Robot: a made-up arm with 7 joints.
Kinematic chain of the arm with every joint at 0, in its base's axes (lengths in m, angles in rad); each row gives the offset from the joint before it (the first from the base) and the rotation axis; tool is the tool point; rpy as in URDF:
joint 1: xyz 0 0 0.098 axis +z
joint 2: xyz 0 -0.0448 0.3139 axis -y
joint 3: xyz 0 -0.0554 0.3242 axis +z
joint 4: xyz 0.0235 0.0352 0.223 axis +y
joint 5: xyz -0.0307 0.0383 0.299 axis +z
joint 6: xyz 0 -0.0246 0.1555 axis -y
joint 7: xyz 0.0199 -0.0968 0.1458 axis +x
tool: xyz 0 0 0 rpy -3.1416 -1.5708 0
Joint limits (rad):
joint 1: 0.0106..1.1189
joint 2: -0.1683..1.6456
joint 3: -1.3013..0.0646
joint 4: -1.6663..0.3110
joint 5: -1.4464..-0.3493
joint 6: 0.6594..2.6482
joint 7: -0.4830..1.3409
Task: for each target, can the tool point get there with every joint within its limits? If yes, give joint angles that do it. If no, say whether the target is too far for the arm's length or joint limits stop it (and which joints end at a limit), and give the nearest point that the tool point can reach.
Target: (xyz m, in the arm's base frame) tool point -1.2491 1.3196 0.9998
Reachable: no: too far | nearest point -0.7730 0.4066 0.7778 | short by 1.053 m
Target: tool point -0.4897 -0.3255 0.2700
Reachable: yes | joints 0.8926 1.2096 -0.4651 -1.2455 -0.8738 2.1075 0.1186
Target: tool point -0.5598 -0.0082 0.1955
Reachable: yes | joints 0.5036 1.3290 -0.4745 -1.4127 -1.2383 1.6903 0.4075
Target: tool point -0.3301 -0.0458 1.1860
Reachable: yes | joints 0.7573 0.3090 -1.0847 -0.3368 -1.1134 2.4533 -0.2753
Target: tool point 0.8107 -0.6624 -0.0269
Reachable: no: joint limits stop it (at a limit: joint 1, joint 3, joint 4, joint 5, joint 6) | nearest point -0.0004 -0.3455 -0.1522 | short by 0.880 m
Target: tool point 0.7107 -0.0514 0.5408
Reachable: no: joint limits stop it (at a limit: joint 1, joint 2, joint 3, joint 4, joint 5) | nearest point 0.1327 0.2515 0.7428 | short by 0.683 m
